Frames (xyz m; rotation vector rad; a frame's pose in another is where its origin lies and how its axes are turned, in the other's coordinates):
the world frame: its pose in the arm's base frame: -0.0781 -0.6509 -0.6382 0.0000 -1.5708 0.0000
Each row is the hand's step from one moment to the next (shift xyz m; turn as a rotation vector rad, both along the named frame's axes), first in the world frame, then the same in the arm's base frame.
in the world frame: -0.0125 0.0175 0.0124 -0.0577 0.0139 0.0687
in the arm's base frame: -0.0124 0.0175 -0.0125 -0.0687 0.0139 -0.0577
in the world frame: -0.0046 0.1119 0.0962 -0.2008 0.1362 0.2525
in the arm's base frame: -0.0962 0.1119 -0.0046 -0.2525 0.1362 -0.2008
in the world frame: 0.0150 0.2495 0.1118 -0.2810 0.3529 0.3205
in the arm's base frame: -0.1118 0.2495 0.0150 -0.3205 0.3529 -0.2810
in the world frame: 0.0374 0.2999 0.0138 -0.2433 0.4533 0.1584
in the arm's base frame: -0.0138 0.2999 0.0374 -0.1584 0.4533 -0.2433
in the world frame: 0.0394 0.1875 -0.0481 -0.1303 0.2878 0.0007
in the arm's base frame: 0.0481 0.1875 0.0394 -0.0007 0.2878 -0.1303
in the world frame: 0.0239 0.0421 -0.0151 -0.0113 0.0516 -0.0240
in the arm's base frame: 0.0151 0.0421 0.0239 0.0240 0.0516 -0.0113
